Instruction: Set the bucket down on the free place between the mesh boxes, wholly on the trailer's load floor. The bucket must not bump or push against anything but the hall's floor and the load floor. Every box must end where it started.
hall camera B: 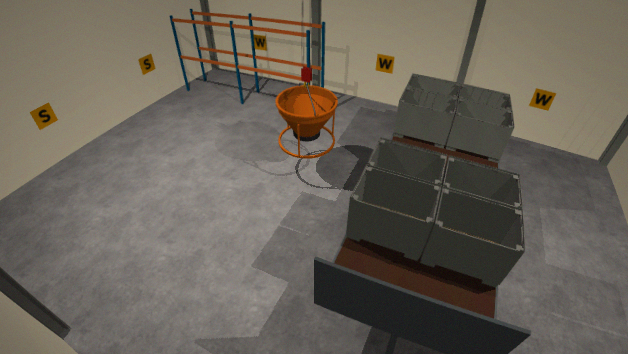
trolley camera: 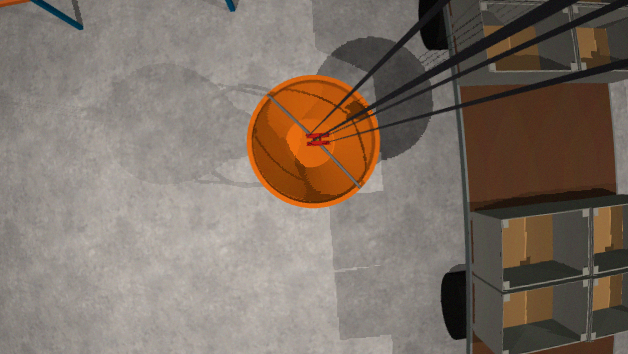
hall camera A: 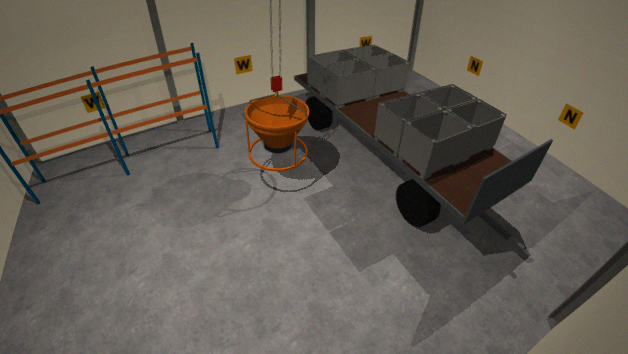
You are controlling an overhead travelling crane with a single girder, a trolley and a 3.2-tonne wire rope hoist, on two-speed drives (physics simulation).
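The orange bucket [hall camera A: 272, 135] [hall camera B: 306, 120] [trolley camera: 270, 170] hangs upright by its bail from the hook [hall camera A: 276, 94] [hall camera B: 306, 84] under the red block. Its foot ring is a little above the hall floor, apart from its shadow. It is beside the trailer, not over it. In the trolley camera it is left of the brown load floor [hall camera A: 361, 114] [hall camera B: 425, 146] [trolley camera: 540, 145] and about level with the free place between the box groups. The near mesh boxes [hall camera A: 416, 147] [hall camera B: 382, 225] [trolley camera: 486, 250] and far mesh boxes [hall camera A: 352, 87] [hall camera B: 425, 120] [trolley camera: 520, 76] stand upright on the trailer.
Trailer wheels [hall camera A: 419, 202] [trolley camera: 454, 305] stick out on the bucket's side. A grey headboard [hall camera A: 510, 182] [hall camera B: 415, 305] stands at one trailer end. A blue and orange rack [hall camera A: 108, 127] [hall camera B: 236, 62] [trolley camera: 70, 21] stands by the W wall.
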